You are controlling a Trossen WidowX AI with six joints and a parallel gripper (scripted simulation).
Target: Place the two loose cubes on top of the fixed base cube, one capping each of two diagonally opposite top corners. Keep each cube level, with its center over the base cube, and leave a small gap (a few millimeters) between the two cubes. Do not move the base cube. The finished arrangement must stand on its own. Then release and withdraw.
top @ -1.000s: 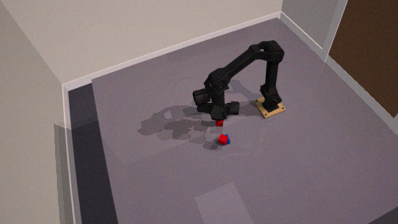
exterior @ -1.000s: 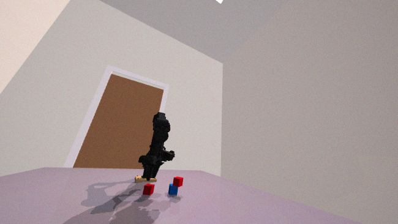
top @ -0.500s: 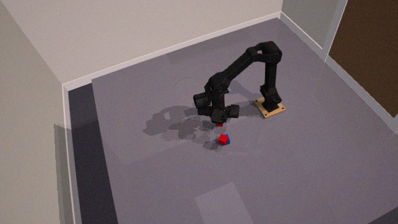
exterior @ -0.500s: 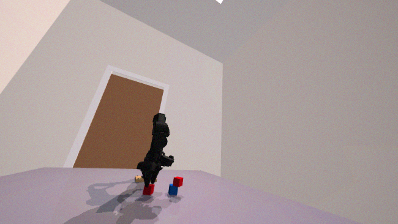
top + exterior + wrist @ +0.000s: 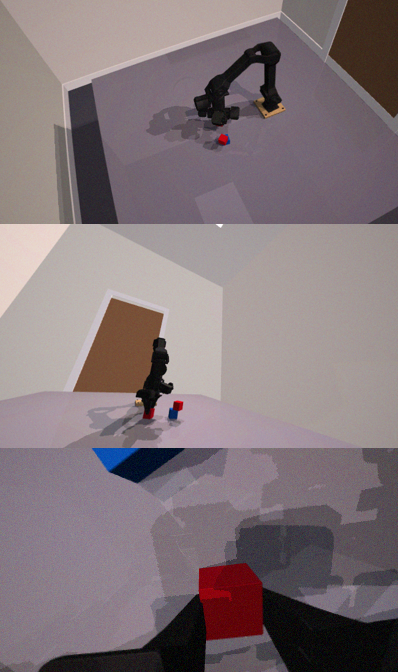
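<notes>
My gripper tip is 30 mm short of the blue base cube and 100 mm to the right of it.
</notes>
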